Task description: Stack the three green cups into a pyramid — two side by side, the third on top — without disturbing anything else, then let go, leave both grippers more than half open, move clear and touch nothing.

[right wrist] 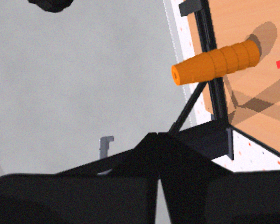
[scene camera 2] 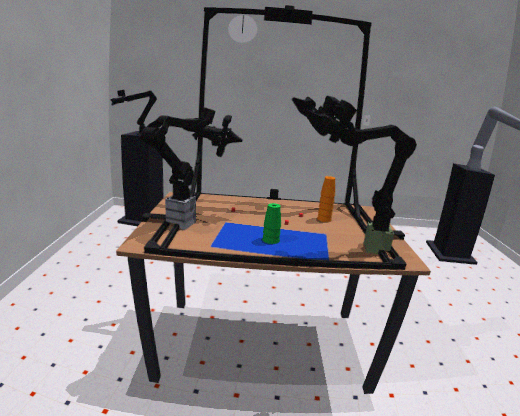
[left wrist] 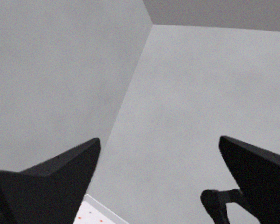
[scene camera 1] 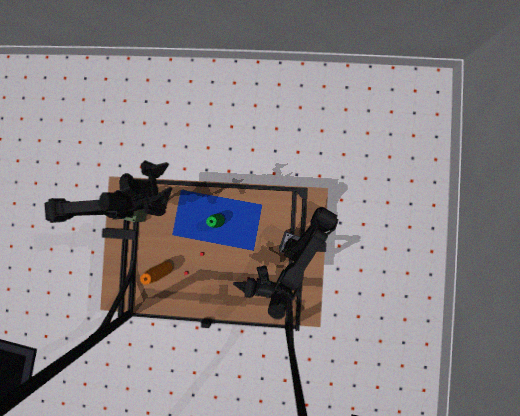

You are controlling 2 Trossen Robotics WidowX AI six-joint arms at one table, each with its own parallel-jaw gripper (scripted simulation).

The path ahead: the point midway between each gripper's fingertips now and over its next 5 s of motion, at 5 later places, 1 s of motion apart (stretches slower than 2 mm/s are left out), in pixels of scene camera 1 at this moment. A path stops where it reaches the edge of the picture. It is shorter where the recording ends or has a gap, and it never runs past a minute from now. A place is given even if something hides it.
My left gripper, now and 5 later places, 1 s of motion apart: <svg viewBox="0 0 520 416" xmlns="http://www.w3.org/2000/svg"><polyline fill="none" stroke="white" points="169,175 217,213 212,221 214,221 214,221 213,221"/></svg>
My right gripper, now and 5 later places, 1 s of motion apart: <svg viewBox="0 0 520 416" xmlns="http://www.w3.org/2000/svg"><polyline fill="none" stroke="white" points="233,283 236,247 249,242 235,236 206,220 207,220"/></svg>
